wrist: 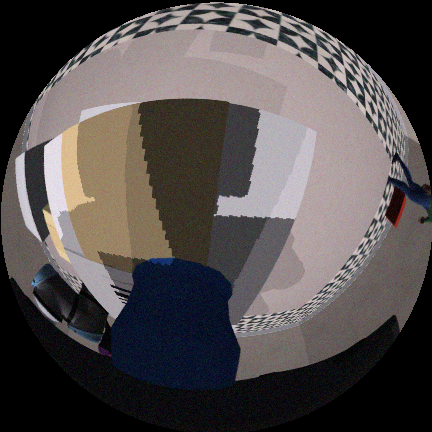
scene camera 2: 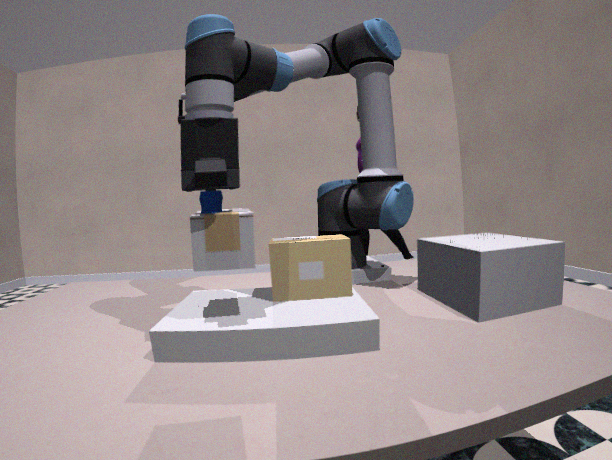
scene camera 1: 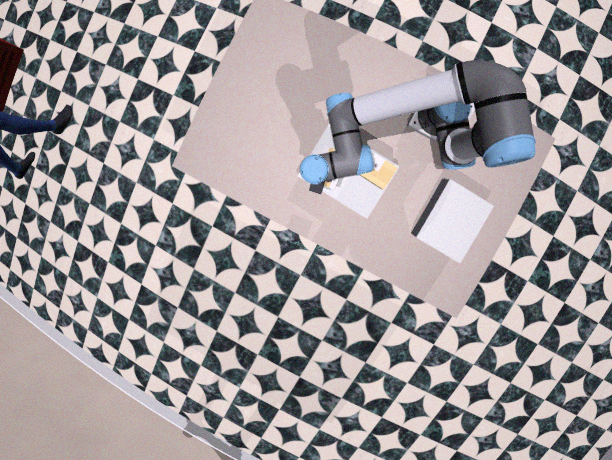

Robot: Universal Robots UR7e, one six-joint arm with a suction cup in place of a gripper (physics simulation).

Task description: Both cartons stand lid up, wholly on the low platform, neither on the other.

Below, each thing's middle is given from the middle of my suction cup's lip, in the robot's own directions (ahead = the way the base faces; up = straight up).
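Taller block (scene camera 2: 486, 276): 160 mm below my suction cup, 520 mm to the left of it and 20 mm ahead of it. Relative to the low white platform (scene camera 2: 234, 325), my suction cup is 190 mm above, 80 mm to the right of and 30 mm past it. Going by their middles, the low white platform is the nearest to my suction cup of the things named here.
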